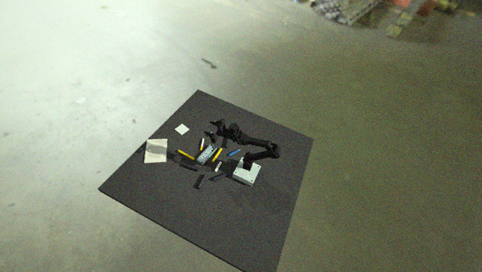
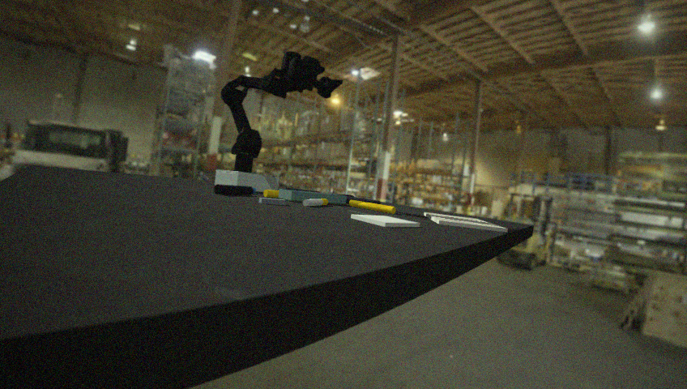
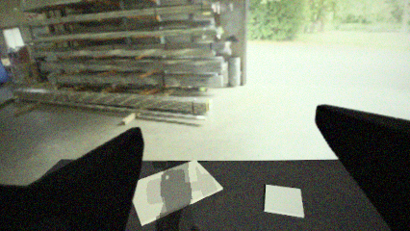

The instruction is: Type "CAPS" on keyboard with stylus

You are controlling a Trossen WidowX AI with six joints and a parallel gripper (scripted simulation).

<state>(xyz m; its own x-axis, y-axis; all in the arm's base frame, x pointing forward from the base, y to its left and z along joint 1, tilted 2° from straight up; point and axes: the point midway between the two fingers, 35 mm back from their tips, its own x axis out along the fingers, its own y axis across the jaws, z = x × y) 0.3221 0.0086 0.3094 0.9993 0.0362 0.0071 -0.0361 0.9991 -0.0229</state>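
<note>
The blue stylus lies 220 mm behind my gripper tip, 160 mm to the right of it and 370 mm below it. The rest, counted from my gripper tip: white marker: 70 mm ahead, 80 mm to the right, 370 mm below; then yellow cylinder: 140 mm ahead, 60 mm to the left, 360 mm below.
</note>
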